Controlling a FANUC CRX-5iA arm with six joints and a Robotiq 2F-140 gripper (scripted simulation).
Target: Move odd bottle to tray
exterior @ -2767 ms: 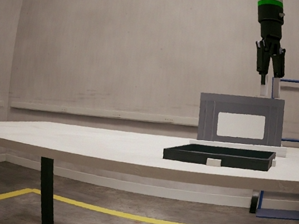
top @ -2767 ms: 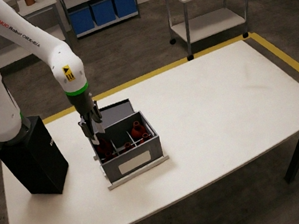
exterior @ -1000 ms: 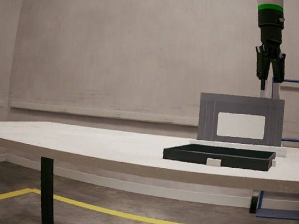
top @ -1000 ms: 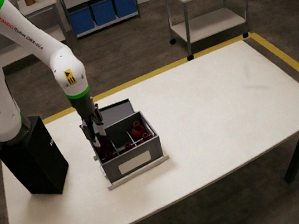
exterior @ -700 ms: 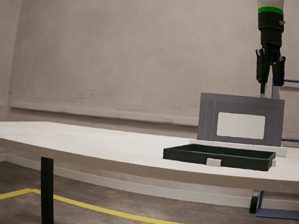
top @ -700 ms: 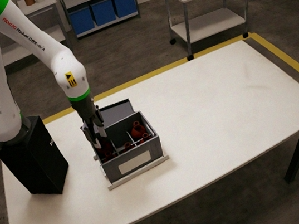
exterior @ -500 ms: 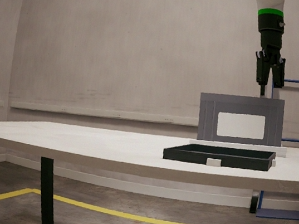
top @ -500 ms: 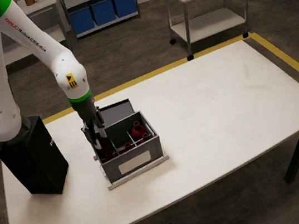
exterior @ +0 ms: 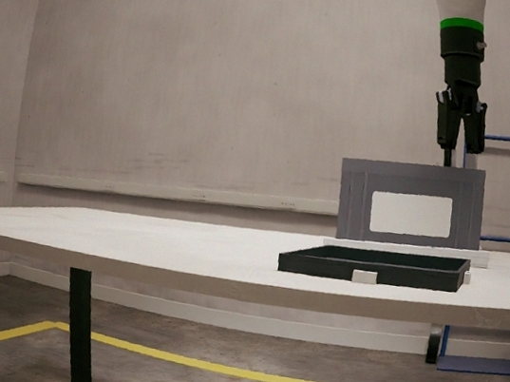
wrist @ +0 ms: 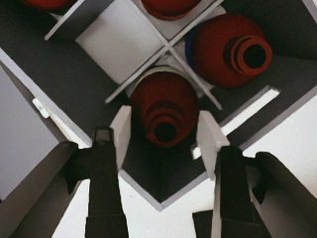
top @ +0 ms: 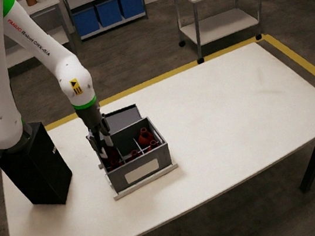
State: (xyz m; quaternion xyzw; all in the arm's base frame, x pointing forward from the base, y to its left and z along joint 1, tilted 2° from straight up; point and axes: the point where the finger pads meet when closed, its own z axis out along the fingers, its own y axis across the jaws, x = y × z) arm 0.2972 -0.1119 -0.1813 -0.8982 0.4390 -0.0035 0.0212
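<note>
My gripper is now 9 cm above the bottle. Round my hand: crate (9 cm below, 8 cm ahead, 6 cm to the right); then dark tray (23 cm to the left, 16 cm below, 15 cm ahead).
</note>
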